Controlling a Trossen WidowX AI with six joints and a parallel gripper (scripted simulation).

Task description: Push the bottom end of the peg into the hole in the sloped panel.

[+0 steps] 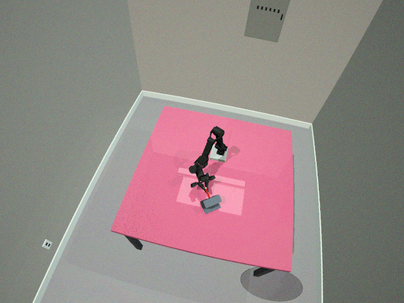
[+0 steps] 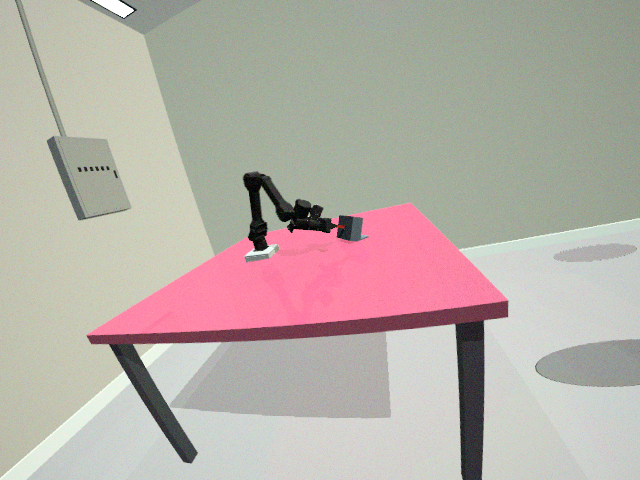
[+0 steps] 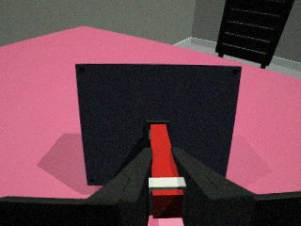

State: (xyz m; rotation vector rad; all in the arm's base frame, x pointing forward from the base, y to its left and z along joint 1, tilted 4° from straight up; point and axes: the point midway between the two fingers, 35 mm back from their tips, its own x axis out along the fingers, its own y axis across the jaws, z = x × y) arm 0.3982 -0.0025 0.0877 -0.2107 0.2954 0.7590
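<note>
Now: gripper tip 1 cm to the left of the peg and 1 cm past it. Also, from my gripper tip: sloped panel: 5 cm to the left, 5 cm ahead, 3 cm below.
</note>
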